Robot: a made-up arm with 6 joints.
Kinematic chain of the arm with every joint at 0, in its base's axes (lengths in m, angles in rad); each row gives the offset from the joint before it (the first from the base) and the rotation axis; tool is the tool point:
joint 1: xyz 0 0 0.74 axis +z
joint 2: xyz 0.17 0 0 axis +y
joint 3: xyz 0 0 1.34 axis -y
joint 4: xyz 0 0 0.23 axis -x
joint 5: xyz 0.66 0 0 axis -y
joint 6: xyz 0.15 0 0 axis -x
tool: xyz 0 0 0
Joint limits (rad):
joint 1: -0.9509..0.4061
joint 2: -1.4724..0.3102
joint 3: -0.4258..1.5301
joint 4: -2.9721..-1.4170
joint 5: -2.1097..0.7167
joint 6: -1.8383..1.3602
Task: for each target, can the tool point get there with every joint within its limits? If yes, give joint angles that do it. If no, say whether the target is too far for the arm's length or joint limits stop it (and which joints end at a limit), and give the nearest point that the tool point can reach.
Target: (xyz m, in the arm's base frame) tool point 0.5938 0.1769 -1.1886
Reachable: no: joint limits stop it (at a limit: joint 1, joint 2, joint 3, joint 5) | nearest point -1.0040 1.4820 0.6048 | short by 2.734 m
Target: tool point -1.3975 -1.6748 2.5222
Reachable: no: too far | nearest point -1.3166 -0.6721 2.1259 | short by 1.081 m
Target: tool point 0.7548 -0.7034 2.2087
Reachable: yes | joints -0.7945 0.0265 -0.0978 -1.5813 -0.3102 0.8373
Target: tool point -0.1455 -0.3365 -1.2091
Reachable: no: joint limits stop it (at a limit: joint 1, joint 2, joint 3, joint 4, joint 5) | nearest point -1.6534 -0.6873 0.5990 | short by 2.380 m
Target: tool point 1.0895 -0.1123 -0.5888
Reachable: no: joint limits stop it (at a limit: joint 2, joint 3, joint 4, joint 5) | nearest point 1.2348 -0.1273 1.5955 | short by 2.189 m
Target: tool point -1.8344 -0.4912 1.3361
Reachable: yes | joints 0.2933 -1.2177 1.3442 -2.6134 -0.9192 -0.2177
